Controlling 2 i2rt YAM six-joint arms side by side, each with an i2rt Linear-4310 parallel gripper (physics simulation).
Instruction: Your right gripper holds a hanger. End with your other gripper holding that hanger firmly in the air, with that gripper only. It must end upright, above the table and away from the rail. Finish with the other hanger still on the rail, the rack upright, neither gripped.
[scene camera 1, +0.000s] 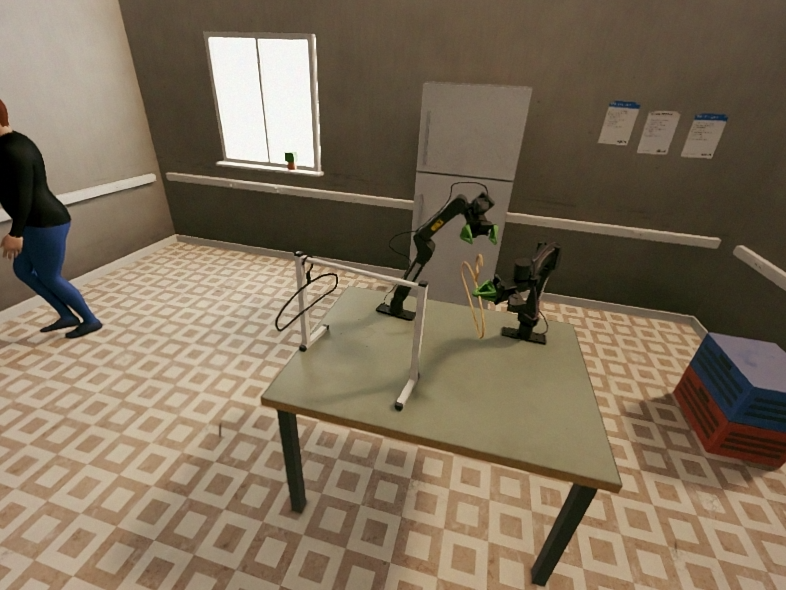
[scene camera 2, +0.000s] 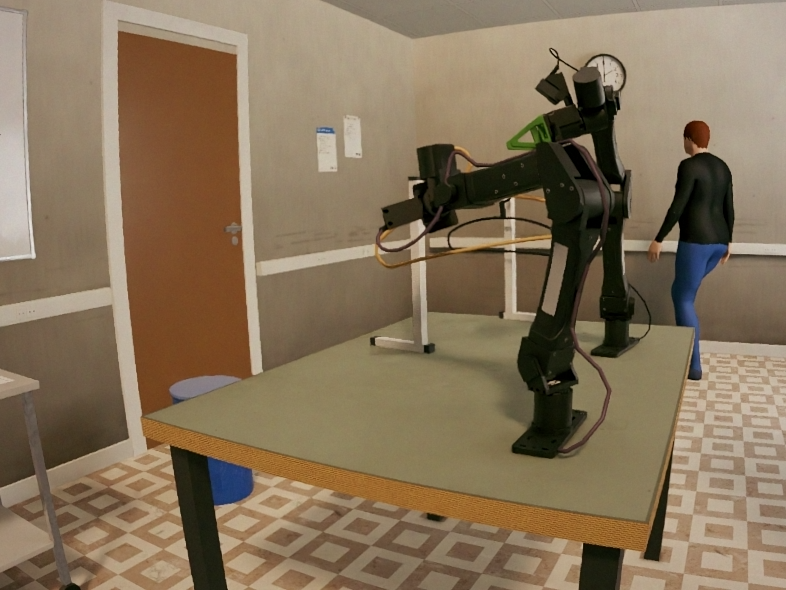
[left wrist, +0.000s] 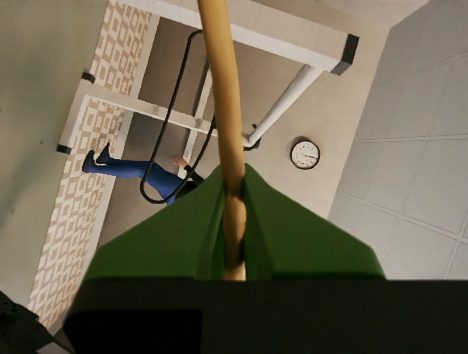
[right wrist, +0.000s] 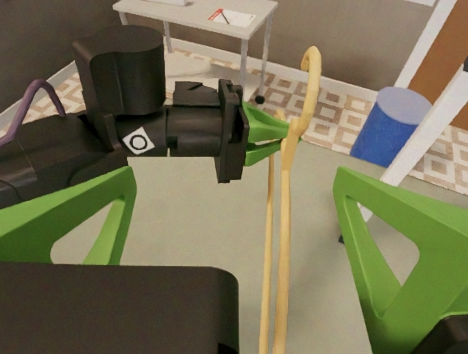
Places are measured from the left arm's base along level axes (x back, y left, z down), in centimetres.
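Pixels of known places: left gripper, between the fingertips: (scene camera 1: 472, 294) (left wrist: 234, 177); right gripper, between the fingertips: (scene camera 1: 484, 243) (scene camera 2: 508, 144) (right wrist: 234, 177); left arm's base, origin of its link: (scene camera 1: 523, 336) (scene camera 2: 552, 433); right arm's base, origin of its link: (scene camera 1: 396, 312) (scene camera 2: 616, 348).
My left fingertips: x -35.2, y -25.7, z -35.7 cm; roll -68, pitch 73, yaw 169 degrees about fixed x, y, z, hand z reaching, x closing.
Ahead of a thing's pixels: the offset from my left fingertips to its top centre. "pt": to the spot under its first point. Level surfaces: height alone.
The tan hanger {dx +7.3, dy -0.2, dz -13.2 cm} (scene camera 1: 480, 333) (left wrist: 225, 90) (right wrist: 283, 200) hangs upright above the table, hook at the top, clear of the rail. My left gripper (scene camera 1: 477, 292) (left wrist: 234, 177) (right wrist: 301, 134) is shut on it just below the hook; the fingers are hidden in scene camera 2. My right gripper (scene camera 1: 481, 239) is open and empty, above and apart from the hanger; in the right wrist view the hanger shows beyond and between its fingers. The black hanger {pt dx +11.9, dy -58.4, dz +11.3 cm} (scene camera 1: 337, 279) (left wrist: 143, 185) hangs on the rail of the upright white rack {dx -10.2, dy -40.3, dz -8.0 cm} (scene camera 1: 417, 336) (scene camera 2: 419, 285), touched by neither gripper.
The rack stands on the green table {dz +35.7 cm} (scene camera 1: 507, 406) (scene camera 2: 304, 406), left of both arms in scene camera 1. A blue bin (scene camera 2: 231, 476) (right wrist: 385, 125) stands on the floor beyond the table. A person (scene camera 1: 38, 196) (scene camera 2: 704, 190) is in the room away from the arms.
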